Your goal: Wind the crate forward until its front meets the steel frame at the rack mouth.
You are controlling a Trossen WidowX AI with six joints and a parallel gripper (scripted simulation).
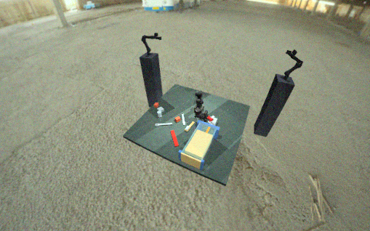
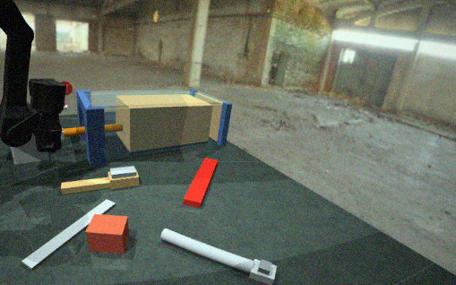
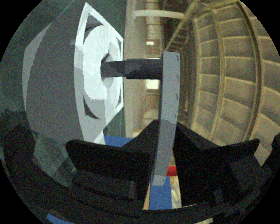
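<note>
Right now the red knob is 5 cm ahead of my gripper tip, 4 cm above it and 2 cm to the right of it. The rest, counted from my gripper tip: wooden-handled tool: 25 cm to the right, 12 cm below, 9 cm ahead; then winch: 11 cm below, 6 cm behind, 1 cm to the right; then winch handle: 1 cm to the right, 1 cm ahead, 1 cm above.
</note>
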